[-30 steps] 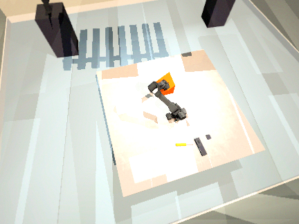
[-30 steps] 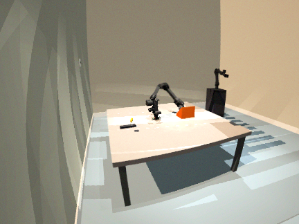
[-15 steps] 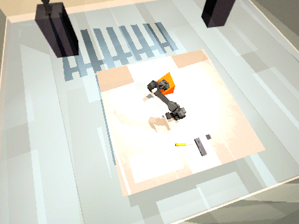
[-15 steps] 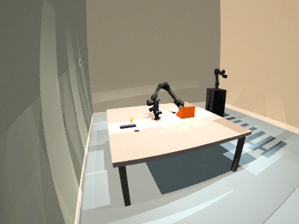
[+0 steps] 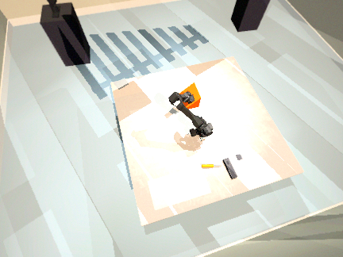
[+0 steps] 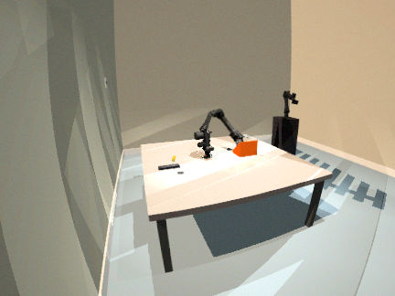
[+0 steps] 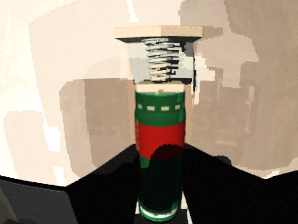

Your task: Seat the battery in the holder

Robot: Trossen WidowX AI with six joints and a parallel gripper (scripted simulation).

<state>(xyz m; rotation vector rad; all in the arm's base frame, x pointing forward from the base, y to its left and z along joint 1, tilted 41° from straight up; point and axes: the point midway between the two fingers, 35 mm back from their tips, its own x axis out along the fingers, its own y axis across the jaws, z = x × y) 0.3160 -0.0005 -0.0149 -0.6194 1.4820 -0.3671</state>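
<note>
The battery is 10 mm above my gripper tip. Round my gripper tip: yellow-handled screwdriver 280 mm ahead, 20 mm to the left; then small dark block 260 mm ahead, 250 mm to the left, 10 mm below; then long dark bar 330 mm ahead, 150 mm to the left, 10 mm above.
</note>
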